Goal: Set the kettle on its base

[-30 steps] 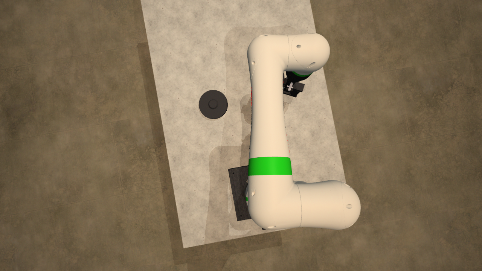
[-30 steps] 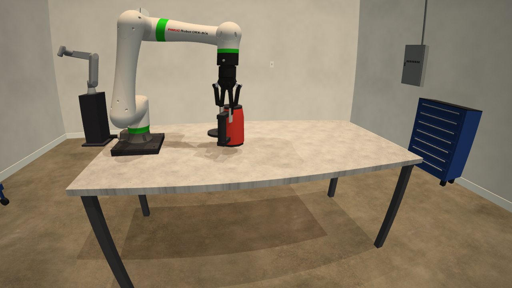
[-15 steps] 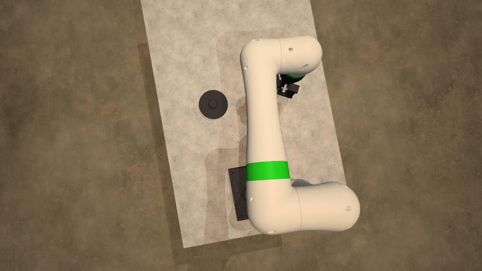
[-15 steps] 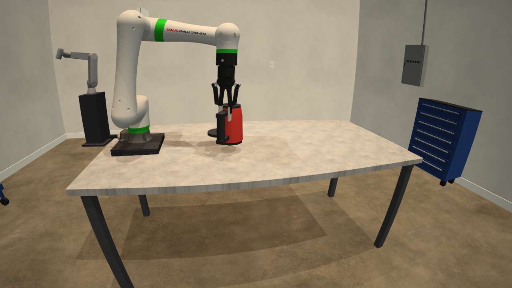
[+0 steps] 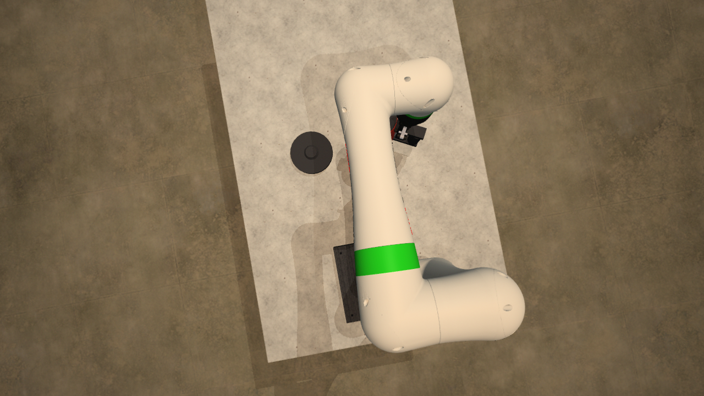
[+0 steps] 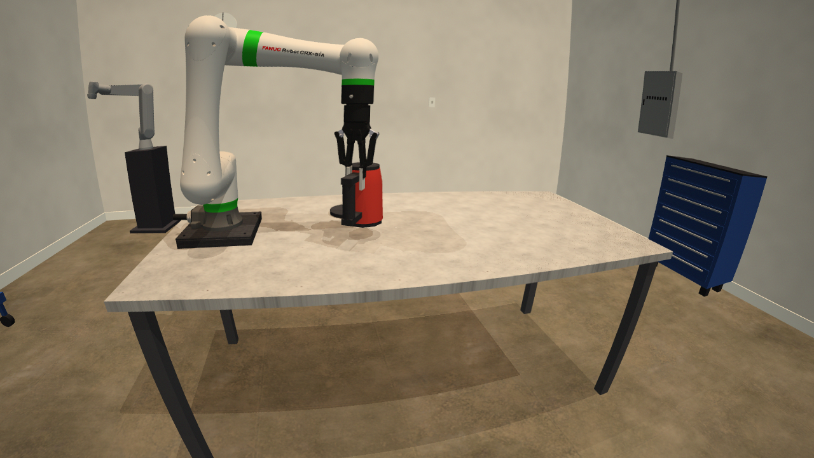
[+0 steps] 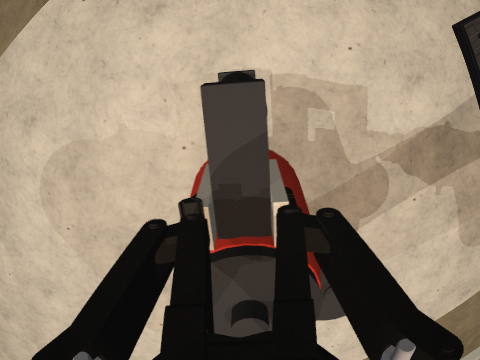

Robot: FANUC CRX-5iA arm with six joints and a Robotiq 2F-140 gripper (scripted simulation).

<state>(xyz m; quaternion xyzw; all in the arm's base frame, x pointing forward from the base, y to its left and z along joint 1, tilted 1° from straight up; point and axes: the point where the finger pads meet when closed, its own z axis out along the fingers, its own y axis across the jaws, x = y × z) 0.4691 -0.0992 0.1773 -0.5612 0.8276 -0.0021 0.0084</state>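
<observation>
The red kettle is 6 cm below my hand, 3 cm to the left of it and 1 cm ahead of it. Also, from my hand: round black base 30 cm to the left, 19 cm below, 2 cm behind.
</observation>
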